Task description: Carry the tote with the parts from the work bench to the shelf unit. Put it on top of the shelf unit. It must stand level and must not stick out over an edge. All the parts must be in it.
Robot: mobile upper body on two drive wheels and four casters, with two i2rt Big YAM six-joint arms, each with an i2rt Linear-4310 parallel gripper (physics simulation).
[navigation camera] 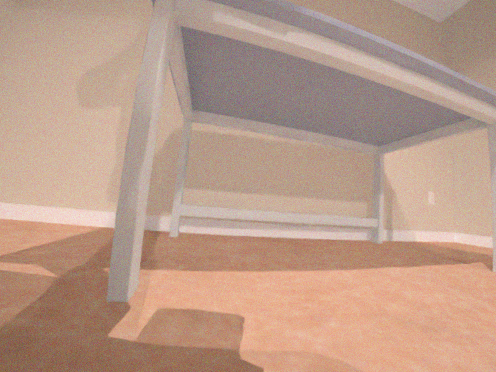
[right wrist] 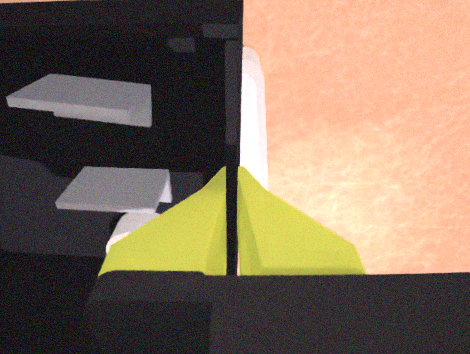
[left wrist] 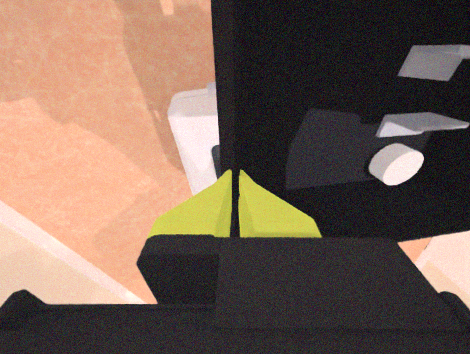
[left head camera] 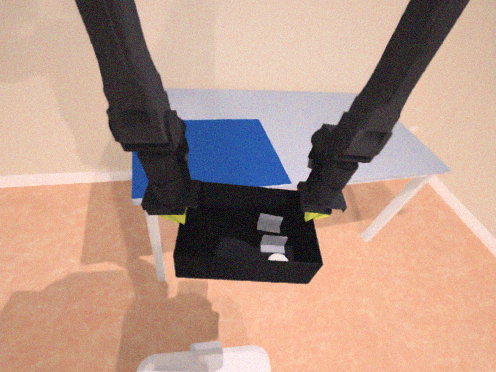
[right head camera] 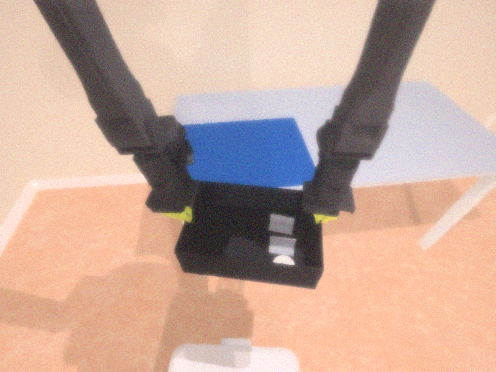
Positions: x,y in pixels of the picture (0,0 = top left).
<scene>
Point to a pale work bench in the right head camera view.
430,137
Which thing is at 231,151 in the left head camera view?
A blue mat.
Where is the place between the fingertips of my left gripper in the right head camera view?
At 189,220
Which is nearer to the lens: the white round part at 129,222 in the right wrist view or the black tote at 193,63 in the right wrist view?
The black tote.
</scene>
